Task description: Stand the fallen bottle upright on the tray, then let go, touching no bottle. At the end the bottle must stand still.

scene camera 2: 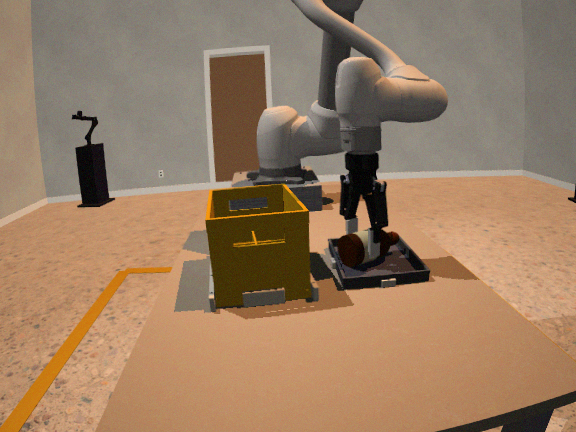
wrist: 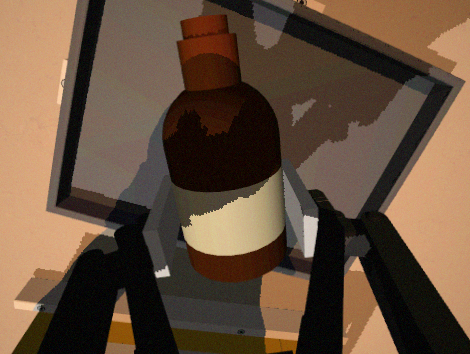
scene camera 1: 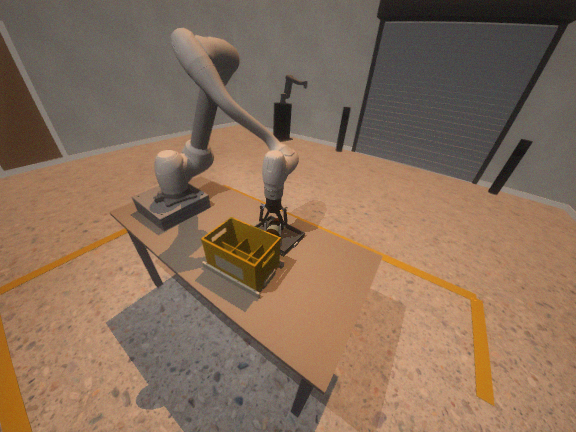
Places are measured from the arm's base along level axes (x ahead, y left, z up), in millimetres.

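Where they show: gripper, fingertip midpoint: [scene camera 2: 362, 251] [wrist: 229, 185]; arm's base, origin of the base link: [scene camera 2: 281, 178] [scene camera 1: 177, 195].
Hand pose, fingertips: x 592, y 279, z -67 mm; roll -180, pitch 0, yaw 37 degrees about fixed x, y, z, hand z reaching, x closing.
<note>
Each offset is from my fingertips to the centre of the thing.
The brown bottle {19 mm back, 25 mm left, 12 mm up} [scene camera 1: 273, 229] [scene camera 2: 363, 246] [wrist: 225, 145] with a cream label lies on its side at the tray {2 mm back, 29 mm left, 17 mm down} [scene camera 1: 290, 239] [scene camera 2: 365, 281] [wrist: 115, 100]. In the wrist view its neck points to the top and its base overlaps the tray's near rim. Whether it touches the tray floor is hard to tell. My gripper [scene camera 1: 273, 226] [scene camera 2: 362, 236] [wrist: 229, 185] points down and is shut on the bottle, with one grey pad against each side near the label. In scene camera 1 the fingers and crate hide part of the bottle.
A tall yellow crate {70 mm ahead, 236 mm right, 58 mm up} [scene camera 1: 215, 255] [scene camera 2: 257, 270] [wrist: 30, 332] with inner dividers stands close beside the tray, on the side of the bottle's base. Pale rails run along its foot. The arm's grey base [scene camera 1: 170, 207] stands at the table's far end.
</note>
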